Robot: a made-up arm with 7 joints. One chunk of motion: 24 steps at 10 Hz.
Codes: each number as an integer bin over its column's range. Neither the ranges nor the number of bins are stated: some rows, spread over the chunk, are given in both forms.
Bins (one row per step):
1: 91 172 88 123 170 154 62
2: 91 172 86 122 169 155 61
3: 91 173 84 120 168 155 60
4: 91 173 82 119 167 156 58
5: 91 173 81 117 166 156 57
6: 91 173 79 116 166 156 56
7: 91 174 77 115 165 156 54
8: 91 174 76 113 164 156 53
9: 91 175 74 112 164 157 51
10: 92 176 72 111 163 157 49
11: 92 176 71 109 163 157 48
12: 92 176 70 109 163 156 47
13: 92 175 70 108 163 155 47
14: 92 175 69 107 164 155 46
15: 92 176 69 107 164 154 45
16: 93 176 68 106 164 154 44
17: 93 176 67 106 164 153 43
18: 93 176 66 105 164 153 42
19: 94 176 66 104 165 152 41
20: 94 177 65 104 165 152 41
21: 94 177 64 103 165 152 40
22: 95 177 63 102 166 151 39
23: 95 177 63 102 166 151 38
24: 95 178 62 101 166 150 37
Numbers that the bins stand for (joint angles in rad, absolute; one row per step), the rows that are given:
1: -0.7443 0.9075 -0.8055 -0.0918 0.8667 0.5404 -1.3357
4: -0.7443 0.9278 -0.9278 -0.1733 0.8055 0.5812 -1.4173
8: -0.7443 0.9482 -1.0502 -0.2957 0.7443 0.5812 -1.5192
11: -0.7239 0.9890 -1.1522 -0.3773 0.7239 0.6016 -1.6212
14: -0.7239 0.9686 -1.1929 -0.4180 0.7443 0.5608 -1.6620
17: -0.7035 0.9890 -1.2337 -0.4384 0.7443 0.5200 -1.7231
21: -0.6831 1.0094 -1.2949 -0.4996 0.7647 0.4996 -1.7843
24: -0.6627 1.0298 -1.3357 -0.5404 0.7851 0.4588 -1.8455
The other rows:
2: -0.7443 0.9075 -0.8463 -0.1122 0.8463 0.5608 -1.3561
3: -0.7443 0.9278 -0.8871 -0.1529 0.8259 0.5608 -1.3765
5: -0.7443 0.9278 -0.9482 -0.2141 0.7851 0.5812 -1.4376
6: -0.7443 0.9278 -0.9890 -0.2345 0.7851 0.5812 -1.4580
7: -0.7443 0.9482 -1.0298 -0.2549 0.7647 0.5812 -1.4988
9: -0.7443 0.9686 -1.0910 -0.3161 0.7443 0.6016 -1.5600
10: -0.7239 0.9890 -1.1318 -0.3365 0.7239 0.6016 -1.6008
12: -0.7239 0.9890 -1.1725 -0.3773 0.7239 0.5812 -1.6416
13: -0.7239 0.9686 -1.1725 -0.3976 0.7239 0.5608 -1.6416
15: -0.7239 0.9890 -1.1929 -0.4180 0.7443 0.5404 -1.6824
16: -0.7035 0.9890 -1.2133 -0.4384 0.7443 0.5404 -1.7027
18: -0.7035 0.9890 -1.2541 -0.4588 0.7443 0.5200 -1.7435
19: -0.6831 0.9890 -1.2541 -0.4792 0.7647 0.4996 -1.7639
20: -0.6831 1.0094 -1.2745 -0.4792 0.7647 0.4996 -1.7639
22: -0.6627 1.0094 -1.3153 -0.5200 0.7851 0.4792 -1.8047
23: -0.6627 1.0094 -1.3153 -0.5200 0.7851 0.4792 -1.8251

